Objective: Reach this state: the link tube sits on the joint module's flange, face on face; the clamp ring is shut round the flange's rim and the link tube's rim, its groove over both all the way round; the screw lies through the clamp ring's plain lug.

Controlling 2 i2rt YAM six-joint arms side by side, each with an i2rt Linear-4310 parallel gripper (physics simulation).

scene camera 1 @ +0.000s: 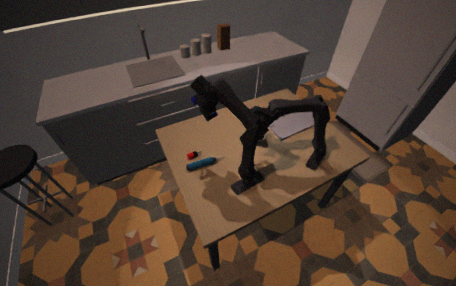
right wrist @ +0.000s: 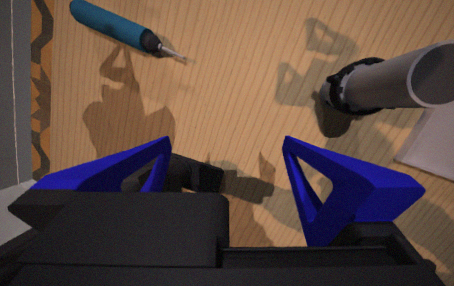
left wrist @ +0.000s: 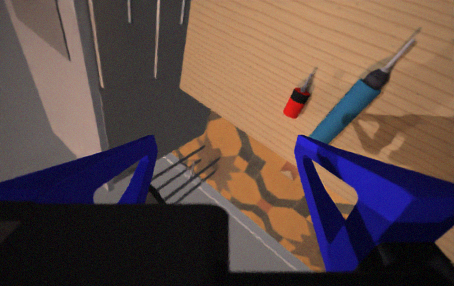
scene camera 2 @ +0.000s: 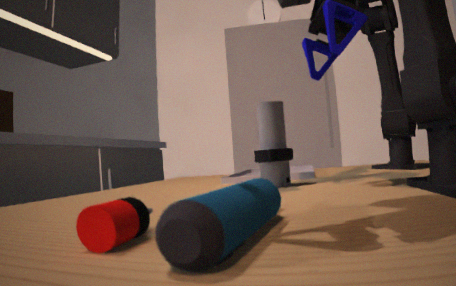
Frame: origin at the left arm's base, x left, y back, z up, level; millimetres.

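Where they show: left gripper, between the fingertips: (scene camera 1: 201,111) (left wrist: 226,142); right gripper, between the fingertips: (right wrist: 226,142) (scene camera 2: 324,67); left arm's base, origin of its link: (scene camera 1: 247,182) (right wrist: 179,169) (scene camera 2: 454,188); right arm's base, origin of its link: (scene camera 1: 315,158) (scene camera 2: 401,168).
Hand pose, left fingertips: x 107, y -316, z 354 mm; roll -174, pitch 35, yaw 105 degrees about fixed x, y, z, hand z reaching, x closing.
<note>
Each offset is from my left fingertips to the top centre of the thing. "*": to the spot under its first point. Level surfaces: height alone.
The grey link tube @(dx -363, dy +75, dz -194 mm) (scene camera 2: 272,122) (right wrist: 385,85) stands upright above the joint module @(dx -363, dy +75, dz -290 mm) (scene camera 2: 274,175). The black clamp ring @(dx -366, dy +76, dz -283 mm) (scene camera 2: 273,154) (right wrist: 338,97) is round the stack where the two come together; whether its groove covers both rims, or whether it is fully shut, is too small to tell. The screw cannot be made out at the ring's lug. My left gripper (scene camera 1: 203,108) (left wrist: 226,142) is open and empty, high above the table. My right gripper (scene camera 2: 324,66) (right wrist: 226,142) is open and empty above the table, beside the tube in its wrist view; the left arm hides it in scene camera 1.
A teal screwdriver @(* dx +69, dy +79, dz -322 mm) (scene camera 1: 201,164) (scene camera 2: 227,220) (left wrist: 347,110) (right wrist: 112,25) lies on the table @(dz -353 mm) (scene camera 1: 225,220). A short red and black tool @(dx +61, dy -28, dz -320 mm) (scene camera 1: 192,155) (scene camera 2: 107,225) (left wrist: 296,102) with a thin metal tip lies beside it. A pale flat tray @(dx -714, dy +61, dz -338 mm) (scene camera 1: 292,125) (right wrist: 430,145) lies near the tube.
</note>
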